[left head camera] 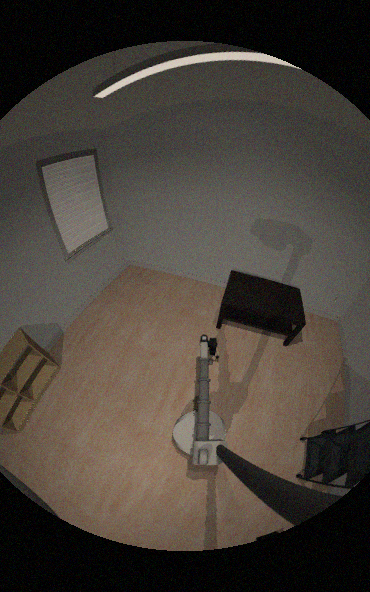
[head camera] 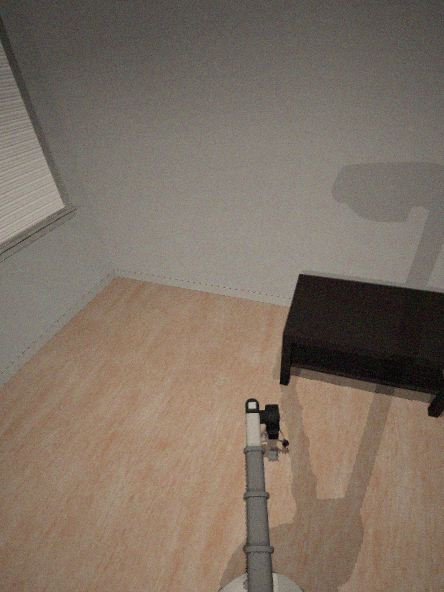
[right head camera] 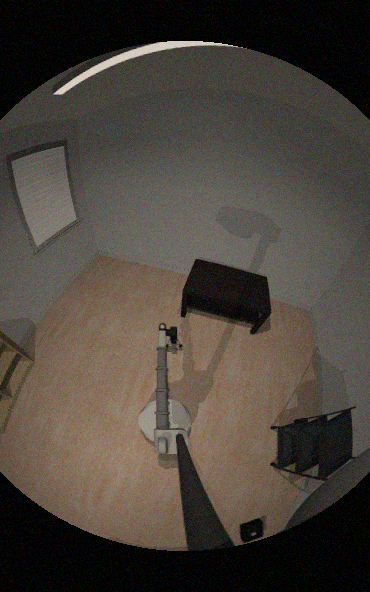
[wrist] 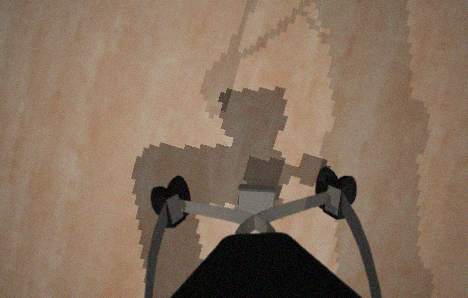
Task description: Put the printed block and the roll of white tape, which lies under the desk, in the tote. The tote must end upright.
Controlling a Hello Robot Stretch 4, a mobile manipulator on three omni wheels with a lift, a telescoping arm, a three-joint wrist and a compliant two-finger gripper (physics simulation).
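A small pale grey block shows on the floor in the wrist view, seen between and below the open fingers, in shadow; no print can be made out. My gripper is open and points down at the floor, its fingertips on either side of the block in the wrist view. How high they hang above it is hard to tell. The dark desk stands against the wall. The white tape does not show. A small black box, possibly the tote, stands at the bottom right; a pale spot shows in it.
A wooden shelf unit stands at the left wall. A dark rack-like object with several panels stands at the right. A large rounded grey surface shows at the lower right. The arm extends toward the desk side.
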